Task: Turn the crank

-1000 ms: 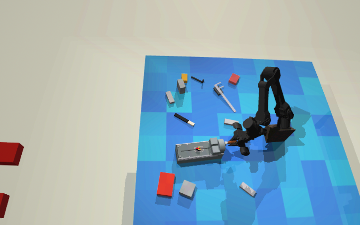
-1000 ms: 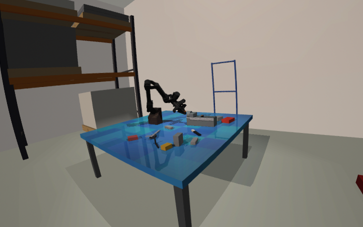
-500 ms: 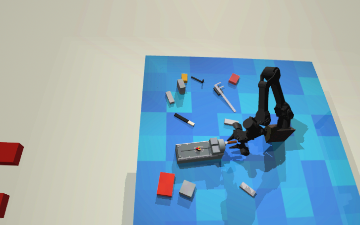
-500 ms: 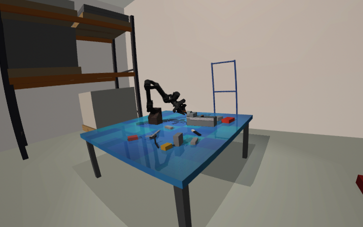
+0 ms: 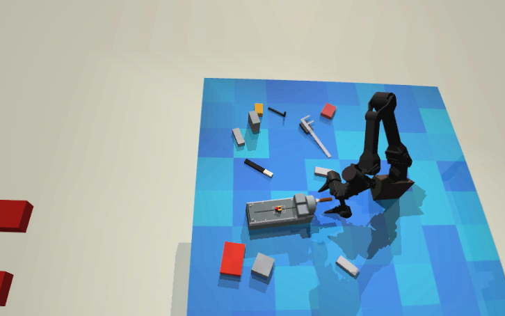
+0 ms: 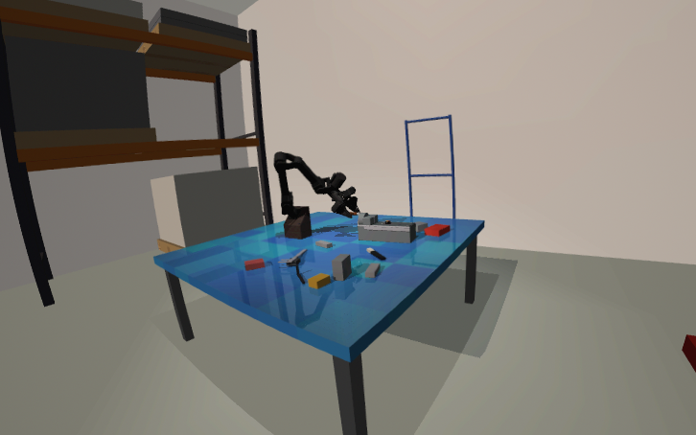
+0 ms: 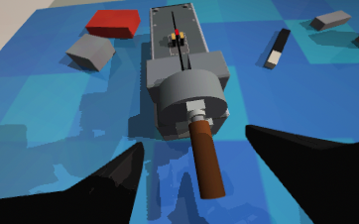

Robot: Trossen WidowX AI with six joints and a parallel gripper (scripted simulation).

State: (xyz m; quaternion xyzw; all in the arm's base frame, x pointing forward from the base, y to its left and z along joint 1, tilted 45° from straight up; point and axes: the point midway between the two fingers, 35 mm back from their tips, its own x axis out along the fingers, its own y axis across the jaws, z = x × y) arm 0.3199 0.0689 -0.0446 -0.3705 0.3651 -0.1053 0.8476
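The brown crank handle is 2 cm behind my gripper tip, 1 cm to the right of it and 1 cm above it. From my gripper tip the other things lie so: red block (15 cm behind, 53 cm to the right, 10 cm below); red pointer (17 cm ahead, 1 cm to the left, 3 cm below); black key (9 cm ahead, 52 cm to the right, 10 cm below).
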